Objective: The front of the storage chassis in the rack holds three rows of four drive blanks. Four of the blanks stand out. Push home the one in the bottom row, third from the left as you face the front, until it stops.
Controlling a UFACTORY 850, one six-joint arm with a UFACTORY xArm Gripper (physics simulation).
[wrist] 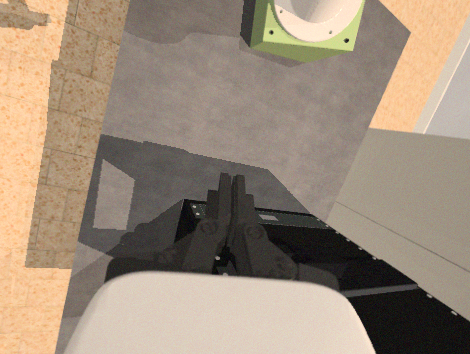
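The black rack (310,242) is seen from above at the lower right of the wrist view, with a dark green strip (295,219) along its far edge and small bright screws along its sides. My gripper (229,189) is shut and empty, its two dark fingers side by side. In the picture, the fingers overlap the rack's left end, and their tips reach past its far edge over the grey surface. How far they are from the rack's front I cannot tell. The storage chassis front and the drive blanks cannot be made out; my fingers and the pale gripper housing cover that part of the view.
A green block (305,52) with a white round flange (320,30) stands on the grey surface (225,100) at the top. A beige panelled box (405,185) stands close along the rack's right side. Speckled tiled floor (75,150) shows at the left. Shadows lie left of the rack.
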